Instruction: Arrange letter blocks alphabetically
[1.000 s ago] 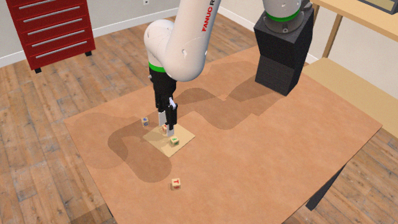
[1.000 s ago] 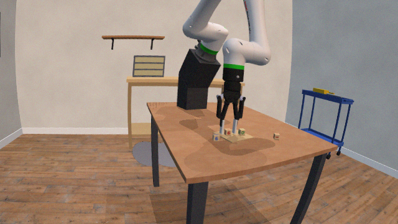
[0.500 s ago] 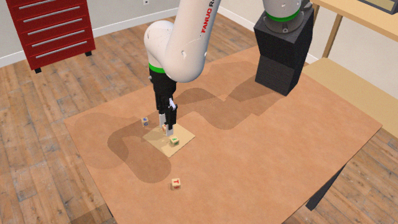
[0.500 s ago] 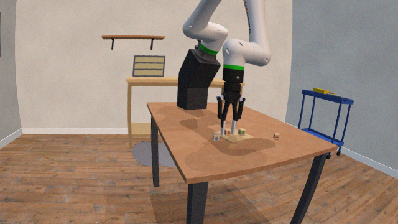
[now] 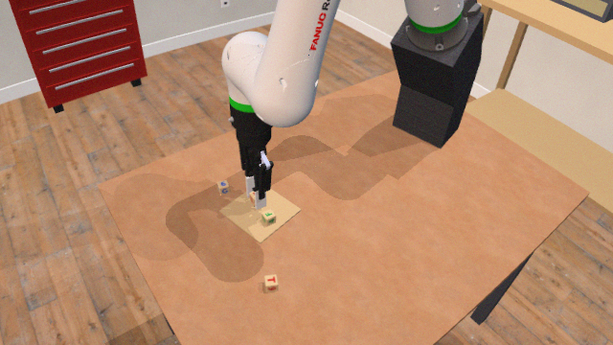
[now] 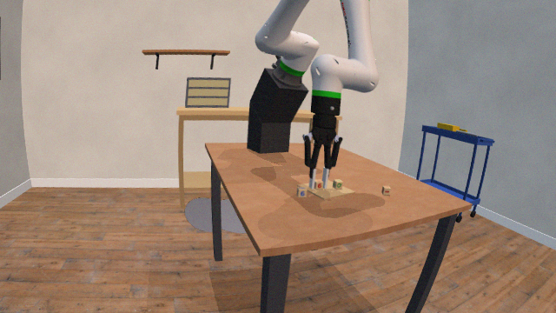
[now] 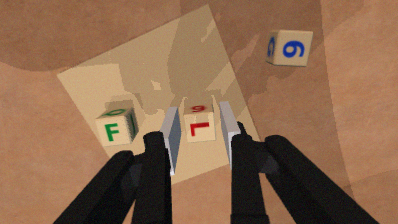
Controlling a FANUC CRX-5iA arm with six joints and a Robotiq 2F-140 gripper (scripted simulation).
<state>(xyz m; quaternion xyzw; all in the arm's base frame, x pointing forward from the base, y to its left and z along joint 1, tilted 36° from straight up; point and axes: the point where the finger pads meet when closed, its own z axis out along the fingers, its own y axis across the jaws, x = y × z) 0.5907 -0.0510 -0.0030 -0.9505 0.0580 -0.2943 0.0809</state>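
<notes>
Now: the tan mat 1 cm ahead of my hand, 3 cm to the left of it and 4 cm below it.
</notes>
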